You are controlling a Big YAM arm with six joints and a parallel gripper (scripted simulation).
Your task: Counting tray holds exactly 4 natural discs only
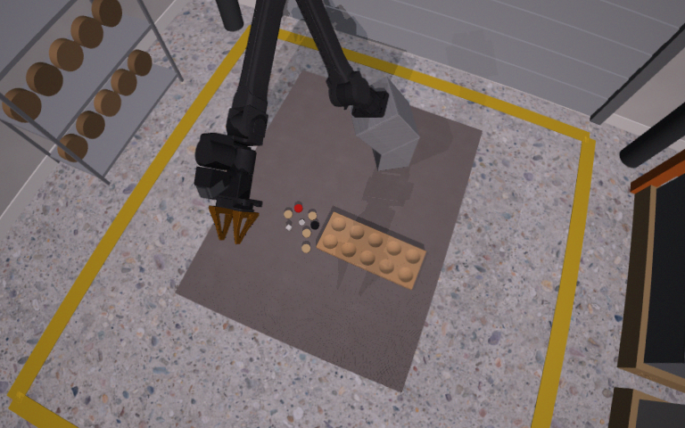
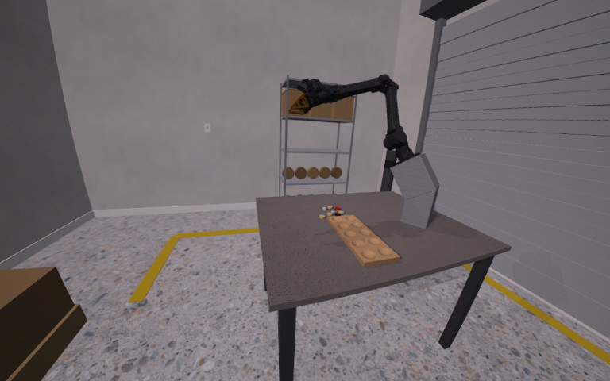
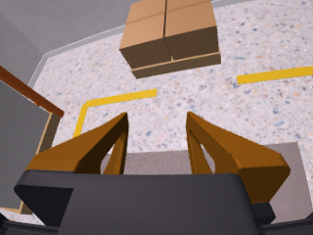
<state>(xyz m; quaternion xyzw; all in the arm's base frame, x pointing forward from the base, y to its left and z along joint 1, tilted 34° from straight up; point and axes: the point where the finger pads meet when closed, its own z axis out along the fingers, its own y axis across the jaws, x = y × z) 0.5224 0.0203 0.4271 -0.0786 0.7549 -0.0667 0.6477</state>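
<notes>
Right now my hand is 31 cm past the red piece, 1 cm to the right of it and 54 cm above it. Round my hand: white cube (22 cm behind, 54 cm below); white disc (26 cm behind, 4 cm to the left, 54 cm below); black piece (26 cm behind, 9 cm to the left, 54 cm below).
</notes>
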